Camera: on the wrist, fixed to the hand. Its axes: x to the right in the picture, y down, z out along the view.
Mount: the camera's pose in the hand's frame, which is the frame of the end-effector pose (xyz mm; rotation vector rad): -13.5 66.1 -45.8 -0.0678 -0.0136 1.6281
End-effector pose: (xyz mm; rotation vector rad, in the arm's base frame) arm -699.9 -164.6 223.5 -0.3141 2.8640 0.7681
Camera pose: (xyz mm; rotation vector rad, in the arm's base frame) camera -707.4 -129.8 296.9 -1.8111 -2.1071 -0.7668
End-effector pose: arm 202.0 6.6 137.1 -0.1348 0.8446 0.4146
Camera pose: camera 135.2 50.1 120.0 0.5533 0.7726 1.9546
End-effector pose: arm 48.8 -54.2 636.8 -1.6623 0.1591 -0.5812
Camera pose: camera 30.8 -101.4 572.8 -1.0879 1.3458 0.6798
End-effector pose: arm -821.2 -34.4 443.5 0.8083 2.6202 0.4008
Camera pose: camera -798.5 3.0 512.3 2.6625 1.3005 0.7911
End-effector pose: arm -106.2 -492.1 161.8 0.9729 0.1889 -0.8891
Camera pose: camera -56.1 -431.9 184.4 0.7300 -0.5475 0.6073
